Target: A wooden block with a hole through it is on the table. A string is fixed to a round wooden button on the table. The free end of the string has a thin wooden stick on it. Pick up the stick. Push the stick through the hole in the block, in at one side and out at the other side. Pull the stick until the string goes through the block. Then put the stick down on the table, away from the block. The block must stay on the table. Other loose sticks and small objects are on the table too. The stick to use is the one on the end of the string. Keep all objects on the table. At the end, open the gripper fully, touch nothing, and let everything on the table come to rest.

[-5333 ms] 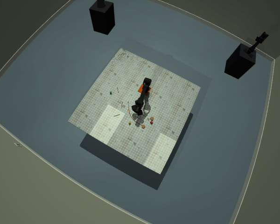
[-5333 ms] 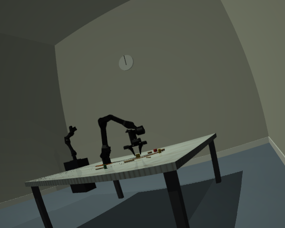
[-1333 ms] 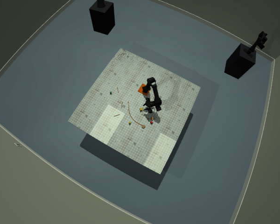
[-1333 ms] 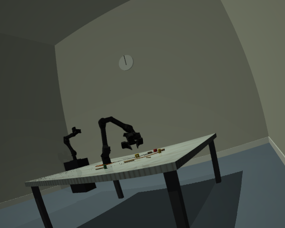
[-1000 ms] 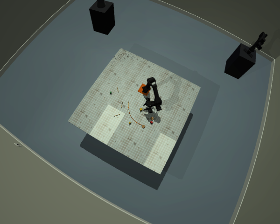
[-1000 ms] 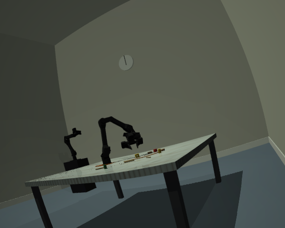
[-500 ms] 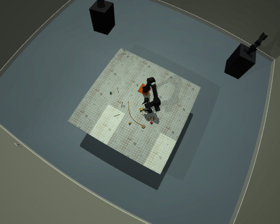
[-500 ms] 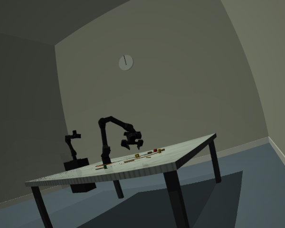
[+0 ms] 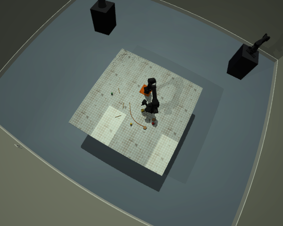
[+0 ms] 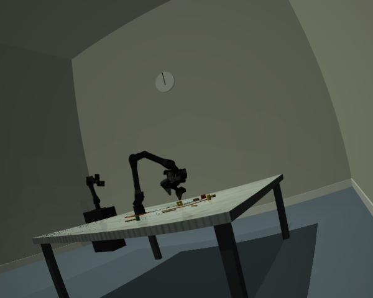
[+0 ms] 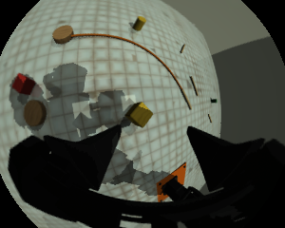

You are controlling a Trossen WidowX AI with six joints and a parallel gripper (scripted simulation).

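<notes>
My gripper tip is now 20 mm short of the yellow wooden block and 40 mm above it. Also, from my gripper tip: red cube: 120 mm ahead, 180 mm to the left, 50 mm below; then round wooden disc: 70 mm ahead, 170 mm to the left, 50 mm below; then round wooden button: 200 mm ahead, 110 mm to the left, 50 mm below.
</notes>
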